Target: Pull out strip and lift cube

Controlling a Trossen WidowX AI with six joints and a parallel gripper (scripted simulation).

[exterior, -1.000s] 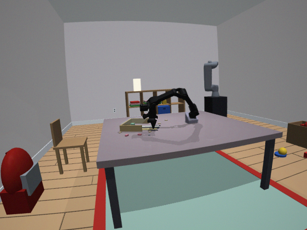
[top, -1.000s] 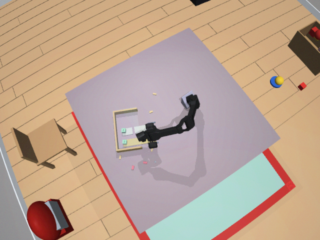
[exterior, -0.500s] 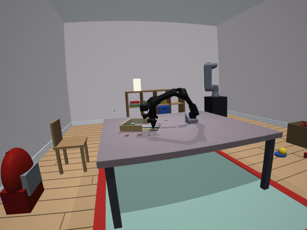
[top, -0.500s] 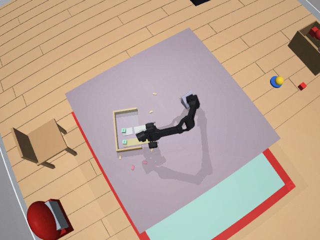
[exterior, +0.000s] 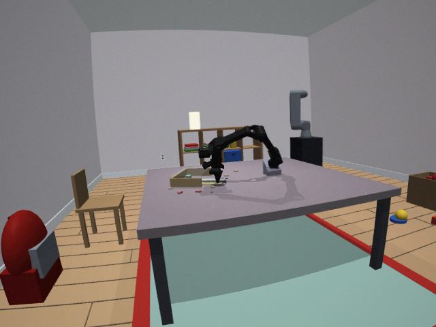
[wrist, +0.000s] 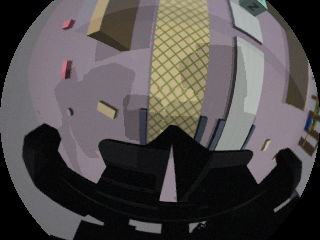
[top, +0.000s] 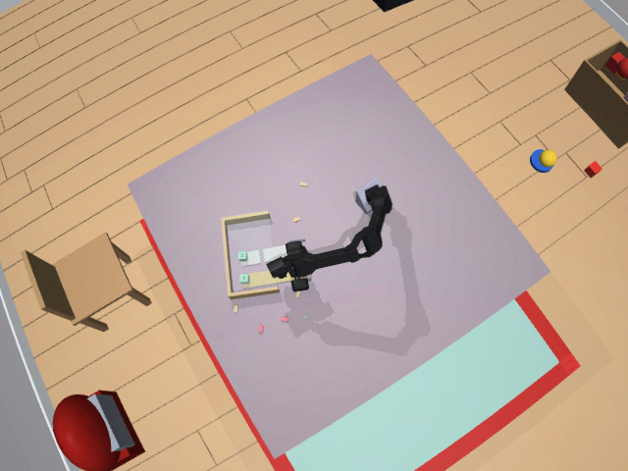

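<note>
My gripper tip is 90 mm short of the yellow checkered strip and 30 mm to the left of it.
</note>
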